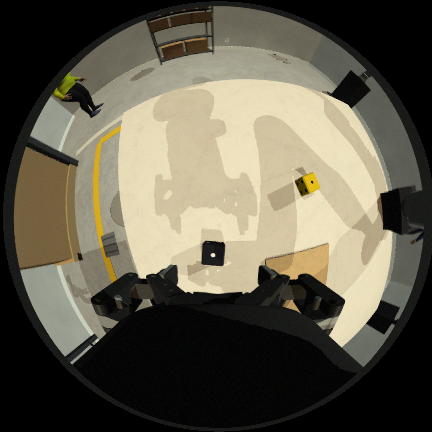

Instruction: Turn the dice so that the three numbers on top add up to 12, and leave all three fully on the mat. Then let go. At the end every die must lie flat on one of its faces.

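Frame: origin at the arm's base, x ahead, y left, z up, level; metres.
Where they show: gripper, fingertip midpoint: (217, 274).
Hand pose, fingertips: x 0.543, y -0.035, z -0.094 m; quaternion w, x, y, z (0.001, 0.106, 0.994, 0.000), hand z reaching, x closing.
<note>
Things, the pixels of their top centre, and the offset from my fingertips. Level surfaces: height alone.
- black die, middle of its top: (212, 254) dz -0.042, dx +0.004, dy -0.014 m
- yellow die, middle of its top: (311, 181) dz -0.042, dx -0.171, dy -0.085 m
- tan mat, middle of its top: (300, 286) dz -0.068, dx -0.135, dy +0.094 m
- table, its level: dz -0.072 m
A black die (213, 253) lies flat on the pale table top, with one white pip on its upper face. It is just beyond the fingertips, in line with the gap between them and apart from both. A yellow die (307, 184) lies farther off to the right on the table; its bright upper face shows one pip and a darker side face shows several. The tan mat (305, 261) is at the lower right, partly hidden by the right finger; both dice are off it. The third die does not show. My gripper (217, 274) is open, with nothing between its fingers.
The table (145, 150) carries shadows of the arm and gripper. A dark robot pedestal (397, 210) stands at the right edge. A large brown panel (42, 210) is at the left, past a yellow floor line (96, 185). A person (77, 92) is at the far left.
</note>
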